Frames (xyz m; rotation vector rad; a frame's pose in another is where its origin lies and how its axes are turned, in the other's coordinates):
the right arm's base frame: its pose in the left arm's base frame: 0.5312 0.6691 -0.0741 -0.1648 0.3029 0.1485
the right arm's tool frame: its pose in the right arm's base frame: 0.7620 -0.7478 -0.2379 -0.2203 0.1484 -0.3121
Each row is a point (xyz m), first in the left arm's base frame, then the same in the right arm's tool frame.
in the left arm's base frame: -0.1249 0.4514 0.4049
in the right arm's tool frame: -1.6999 -0.0179 0.2806
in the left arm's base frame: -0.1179 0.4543 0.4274
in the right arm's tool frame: -1.7020 -0.0249 0.3032
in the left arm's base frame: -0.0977 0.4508 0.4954
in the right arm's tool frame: -1.7066 -0.0570 0.3664
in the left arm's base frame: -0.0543 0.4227 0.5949
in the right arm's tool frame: -1.6956 -0.1240 0.4556
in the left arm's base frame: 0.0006 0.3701 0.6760
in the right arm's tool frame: -1.6624 -0.2043 0.5249
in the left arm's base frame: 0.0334 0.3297 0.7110
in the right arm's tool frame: -1.6359 -0.2544 0.5518
